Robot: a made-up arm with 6 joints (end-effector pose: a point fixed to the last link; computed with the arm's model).
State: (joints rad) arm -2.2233 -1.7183 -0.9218 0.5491 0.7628 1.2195
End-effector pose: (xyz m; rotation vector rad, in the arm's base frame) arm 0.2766 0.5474 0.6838 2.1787 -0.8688 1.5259
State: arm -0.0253 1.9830 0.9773 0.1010 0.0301 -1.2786
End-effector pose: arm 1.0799 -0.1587 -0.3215 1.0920 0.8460 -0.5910
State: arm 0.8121 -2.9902 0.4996 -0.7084 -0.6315 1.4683
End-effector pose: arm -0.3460 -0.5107 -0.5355 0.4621 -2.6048 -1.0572
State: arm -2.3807 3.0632 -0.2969 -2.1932 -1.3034 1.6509
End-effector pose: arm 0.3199 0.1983 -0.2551 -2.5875 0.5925 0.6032
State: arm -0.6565 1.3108 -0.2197 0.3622 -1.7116 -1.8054
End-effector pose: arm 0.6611 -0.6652 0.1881 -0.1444 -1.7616 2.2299
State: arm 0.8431 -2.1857 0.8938 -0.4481 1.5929 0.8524
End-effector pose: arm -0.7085 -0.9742 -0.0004 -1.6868 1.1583 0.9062
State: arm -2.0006 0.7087 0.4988 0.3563 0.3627 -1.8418
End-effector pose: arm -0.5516 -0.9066 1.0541 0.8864 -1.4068 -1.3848
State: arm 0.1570 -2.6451 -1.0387 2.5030 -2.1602 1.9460
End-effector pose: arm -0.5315 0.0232 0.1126 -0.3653 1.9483 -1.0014
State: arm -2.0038 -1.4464 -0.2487 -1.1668 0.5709 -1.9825
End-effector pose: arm 0.2054 0.5679 0.9359 0.5306 -1.7988 1.1515
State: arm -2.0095 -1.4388 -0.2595 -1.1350 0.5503 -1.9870
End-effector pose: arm 0.2024 0.5625 0.9380 0.5351 -1.8097 1.0987
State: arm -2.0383 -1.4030 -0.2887 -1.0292 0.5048 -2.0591
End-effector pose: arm 0.1968 0.5408 0.9528 0.5567 -1.8285 0.9829
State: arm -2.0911 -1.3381 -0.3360 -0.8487 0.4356 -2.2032
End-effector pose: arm 0.1887 0.5048 0.9802 0.6090 -1.8693 0.8057
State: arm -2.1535 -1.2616 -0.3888 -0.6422 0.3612 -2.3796
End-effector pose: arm 0.1798 0.4649 1.0124 0.6842 -1.9401 0.6155
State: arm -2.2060 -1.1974 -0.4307 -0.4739 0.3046 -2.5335
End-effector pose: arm 0.1725 0.4319 1.0397 0.7504 -2.0183 0.4743
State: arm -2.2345 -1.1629 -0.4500 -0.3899 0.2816 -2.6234
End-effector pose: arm 0.1688 0.4140 1.0549 0.7841 -2.0627 0.4204
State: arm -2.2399 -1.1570 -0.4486 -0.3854 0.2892 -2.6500
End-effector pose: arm 0.1690 0.4109 1.0584 0.7883 -2.0612 0.4425
